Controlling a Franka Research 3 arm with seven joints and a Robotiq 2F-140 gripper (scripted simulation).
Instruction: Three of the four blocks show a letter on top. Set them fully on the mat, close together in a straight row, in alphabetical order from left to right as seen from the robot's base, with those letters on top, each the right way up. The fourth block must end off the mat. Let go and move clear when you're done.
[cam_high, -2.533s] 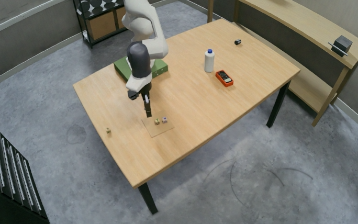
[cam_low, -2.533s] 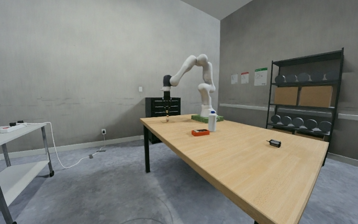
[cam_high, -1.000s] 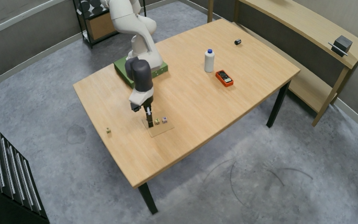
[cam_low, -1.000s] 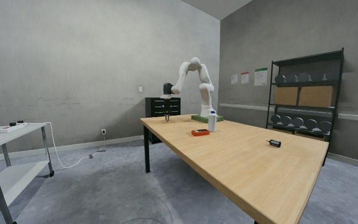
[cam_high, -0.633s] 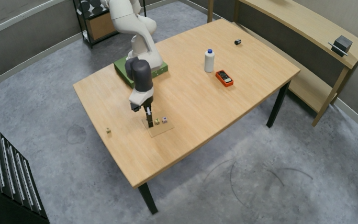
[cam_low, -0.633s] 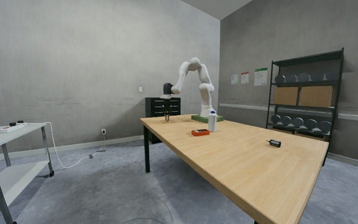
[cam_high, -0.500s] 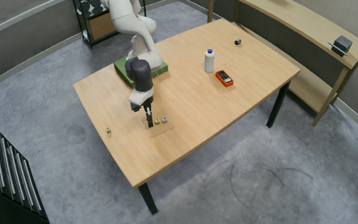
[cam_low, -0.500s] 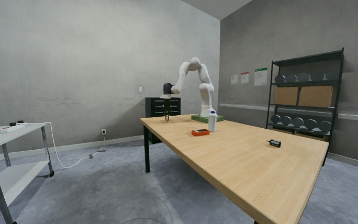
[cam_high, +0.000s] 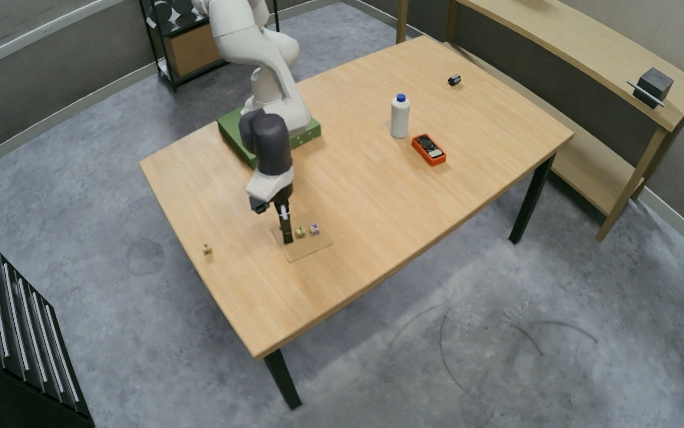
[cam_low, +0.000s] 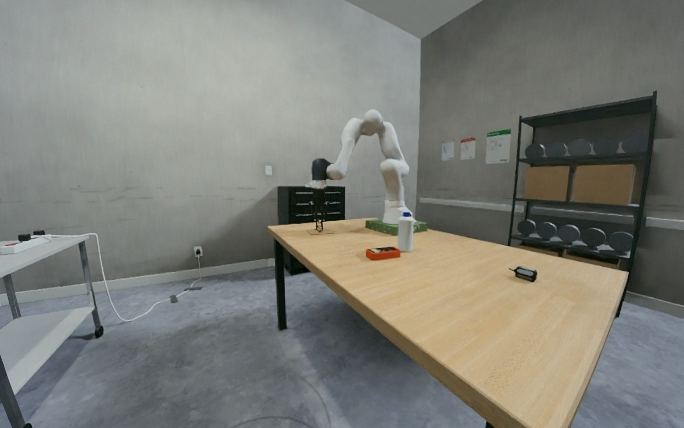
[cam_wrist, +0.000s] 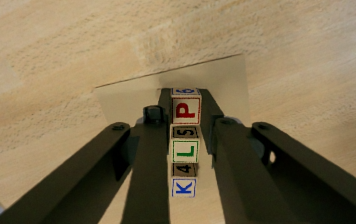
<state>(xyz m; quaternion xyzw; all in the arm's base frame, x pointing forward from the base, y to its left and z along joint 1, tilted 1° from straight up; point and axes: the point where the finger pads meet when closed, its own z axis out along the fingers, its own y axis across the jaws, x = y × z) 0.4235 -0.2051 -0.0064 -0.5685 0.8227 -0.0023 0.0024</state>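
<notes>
Right now my hand is 4 cm to the right of the block, 2 cm above it and 1 cm short of it. The rest, counted from my hand: white bottle: 56 cm to the left, 16 cm behind, 4 cm above; tan mat: 4 cm to the left, 4 cm below, 1 cm ahead; orange meter: 58 cm to the left, 3 cm below, 2 cm behind.
</notes>
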